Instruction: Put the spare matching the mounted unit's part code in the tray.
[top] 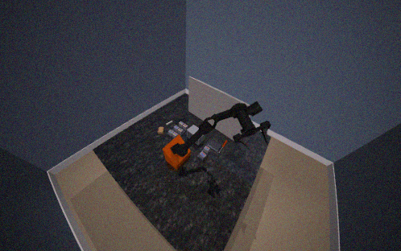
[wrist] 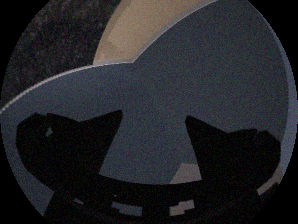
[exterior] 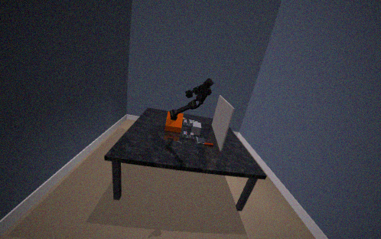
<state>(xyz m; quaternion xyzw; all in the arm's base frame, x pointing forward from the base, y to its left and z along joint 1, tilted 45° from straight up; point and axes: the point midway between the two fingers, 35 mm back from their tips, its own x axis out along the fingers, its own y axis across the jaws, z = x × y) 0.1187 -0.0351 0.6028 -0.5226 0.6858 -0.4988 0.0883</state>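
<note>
My gripper tip is 14 cm short of the light grey mounted unit, 52 cm to the right of it and 47 cm above it. From my gripper tip the other things lie so: white upright panel (39 cm ahead, 52 cm to the left, 30 cm below); then tan block (6 cm behind, 82 cm to the left, 51 cm below).
</note>
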